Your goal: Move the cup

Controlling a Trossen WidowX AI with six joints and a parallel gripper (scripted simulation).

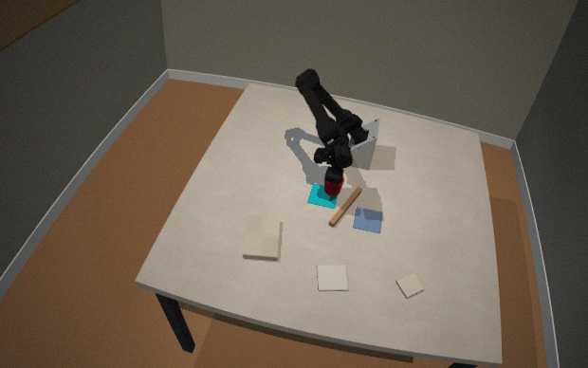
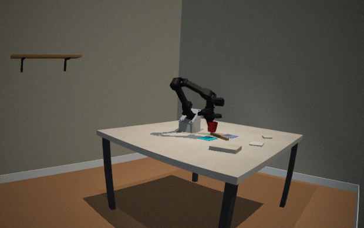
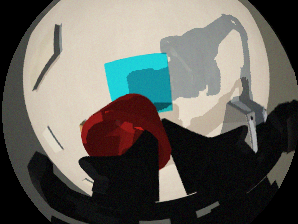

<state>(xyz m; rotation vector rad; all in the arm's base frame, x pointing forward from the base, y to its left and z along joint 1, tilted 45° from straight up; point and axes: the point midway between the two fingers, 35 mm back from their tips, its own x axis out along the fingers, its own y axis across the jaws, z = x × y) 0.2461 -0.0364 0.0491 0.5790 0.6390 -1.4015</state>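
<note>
My gripper tip is 20 mm short of the cyan pad, 30 mm to the left of it and 90 mm above it. The rest, counted from my gripper tip: red cup 30 mm ahead; pale flat block 300 mm ahead, 180 mm to the right, 70 mm below; wooden bar 50 mm ahead, 70 mm to the left, 80 mm below.
</note>
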